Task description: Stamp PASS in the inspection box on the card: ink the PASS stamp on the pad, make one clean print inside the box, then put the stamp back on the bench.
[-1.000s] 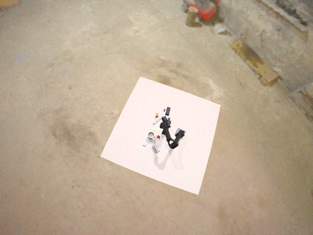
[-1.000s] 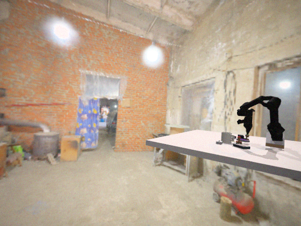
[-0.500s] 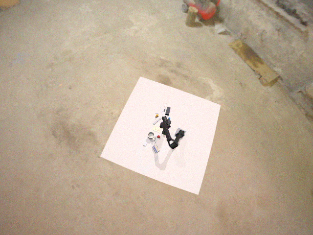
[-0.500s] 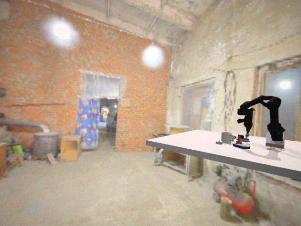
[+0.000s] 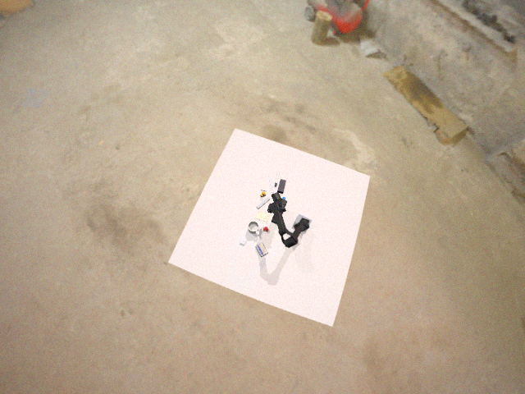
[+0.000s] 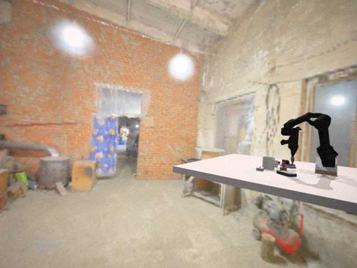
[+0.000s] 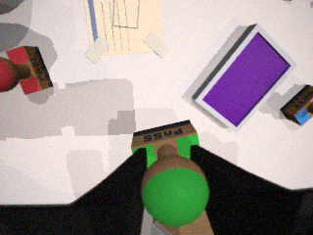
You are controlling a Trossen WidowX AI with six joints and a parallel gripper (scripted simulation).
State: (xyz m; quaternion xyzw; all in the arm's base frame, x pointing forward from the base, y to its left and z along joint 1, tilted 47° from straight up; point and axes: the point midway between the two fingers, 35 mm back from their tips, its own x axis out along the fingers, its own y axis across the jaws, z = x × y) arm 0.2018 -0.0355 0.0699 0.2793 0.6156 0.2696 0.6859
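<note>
The purple ink pad lies 9 cm to the right of my gripper tip, 9 cm below it and 3 cm ahead of it. The rest, counted from my gripper tip: pass stamp right at my gripper tip; cream card 11 cm ahead, 10 cm below, 3 cm to the left; red stamp 12 cm to the left, 8 cm below, 5 cm ahead.
</note>
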